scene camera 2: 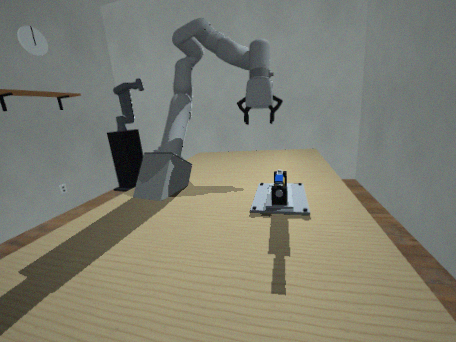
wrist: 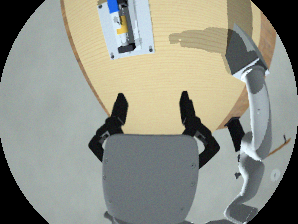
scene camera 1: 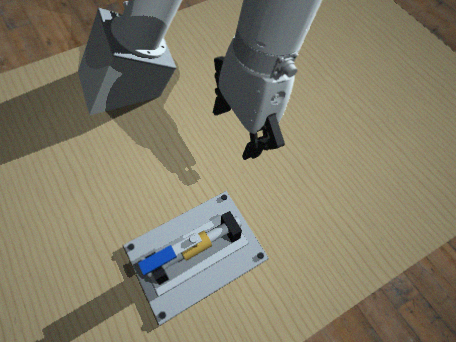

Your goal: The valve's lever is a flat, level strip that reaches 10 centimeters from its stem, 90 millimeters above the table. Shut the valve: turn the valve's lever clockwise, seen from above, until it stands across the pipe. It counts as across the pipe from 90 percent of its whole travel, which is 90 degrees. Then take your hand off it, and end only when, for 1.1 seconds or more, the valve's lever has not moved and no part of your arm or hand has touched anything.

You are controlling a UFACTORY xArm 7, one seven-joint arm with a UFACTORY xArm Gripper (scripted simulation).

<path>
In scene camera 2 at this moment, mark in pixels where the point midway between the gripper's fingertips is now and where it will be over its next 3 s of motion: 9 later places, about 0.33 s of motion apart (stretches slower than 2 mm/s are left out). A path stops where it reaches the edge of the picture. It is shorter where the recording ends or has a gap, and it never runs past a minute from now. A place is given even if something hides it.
The gripper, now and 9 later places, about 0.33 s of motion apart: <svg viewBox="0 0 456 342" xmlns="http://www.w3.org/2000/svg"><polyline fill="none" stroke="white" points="258,124 270,131 276,141 278,142 278,143 278,145 278,149 278,152 278,154 278,156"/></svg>
</path>
